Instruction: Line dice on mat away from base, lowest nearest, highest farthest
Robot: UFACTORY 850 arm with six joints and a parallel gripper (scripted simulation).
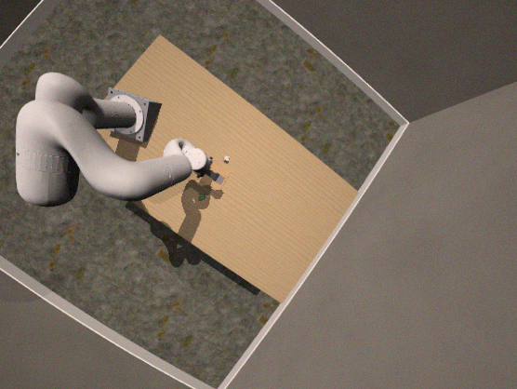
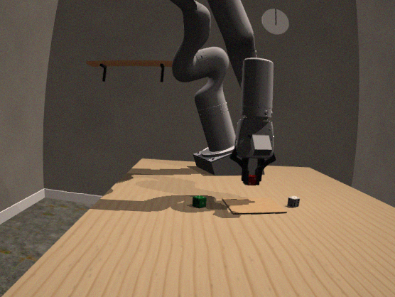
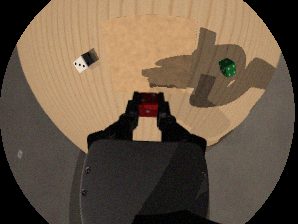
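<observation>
Now: the tan mat 7 cm below my hand and 5 cm ahead of it. Also, from my hand: white die (11 cm to the left, 6 cm below, 6 cm ahead); red die (1 cm below); green die (14 cm to the right, 6 cm below, 6 cm ahead).
</observation>
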